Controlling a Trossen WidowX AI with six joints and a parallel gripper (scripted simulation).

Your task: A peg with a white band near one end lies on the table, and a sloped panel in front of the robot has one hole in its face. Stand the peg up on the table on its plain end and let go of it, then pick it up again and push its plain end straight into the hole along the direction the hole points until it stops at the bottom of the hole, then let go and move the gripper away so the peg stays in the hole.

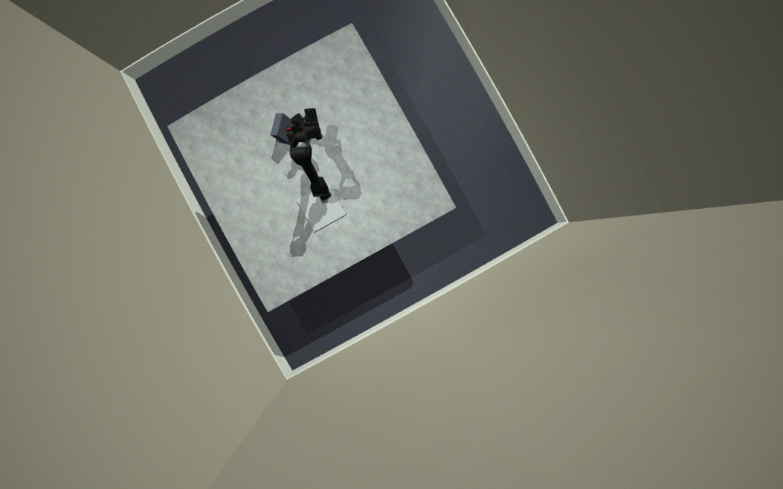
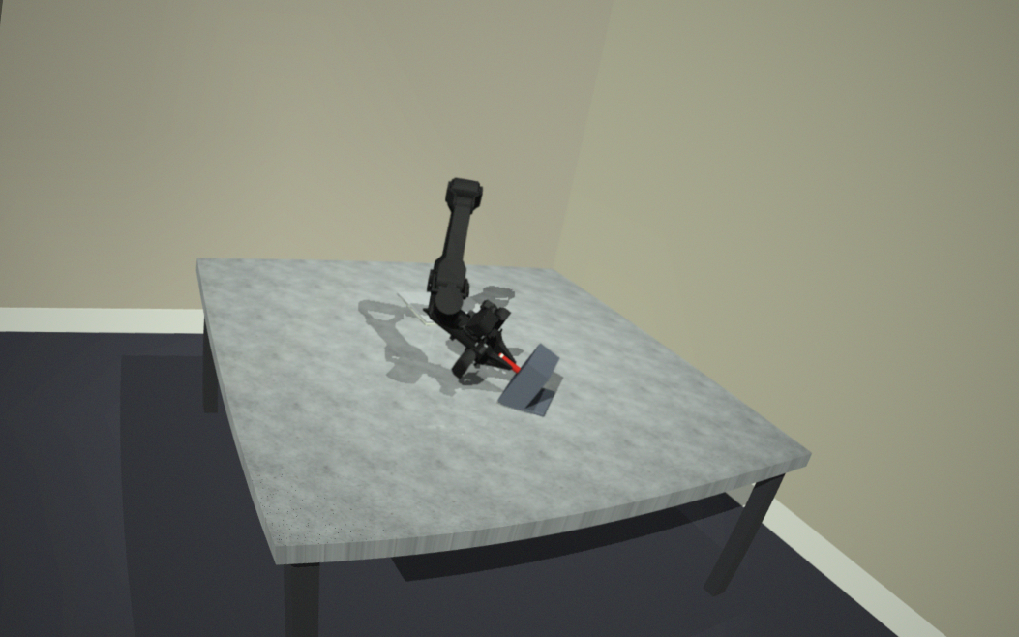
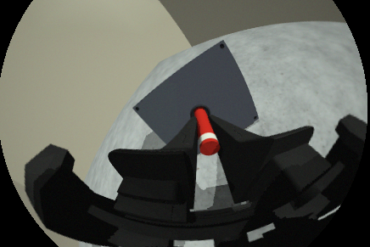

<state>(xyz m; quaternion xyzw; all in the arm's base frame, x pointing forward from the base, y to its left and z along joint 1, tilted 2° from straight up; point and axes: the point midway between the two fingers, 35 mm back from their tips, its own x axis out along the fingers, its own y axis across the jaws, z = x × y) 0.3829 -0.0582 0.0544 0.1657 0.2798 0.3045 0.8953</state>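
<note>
My gripper tip is 3 cm short of the grey sloped panel, 3 cm to the right of it and 2 cm above it. Round my gripper tip: red peg 1 cm behind, 1 cm to the right, 1 cm above.
</note>
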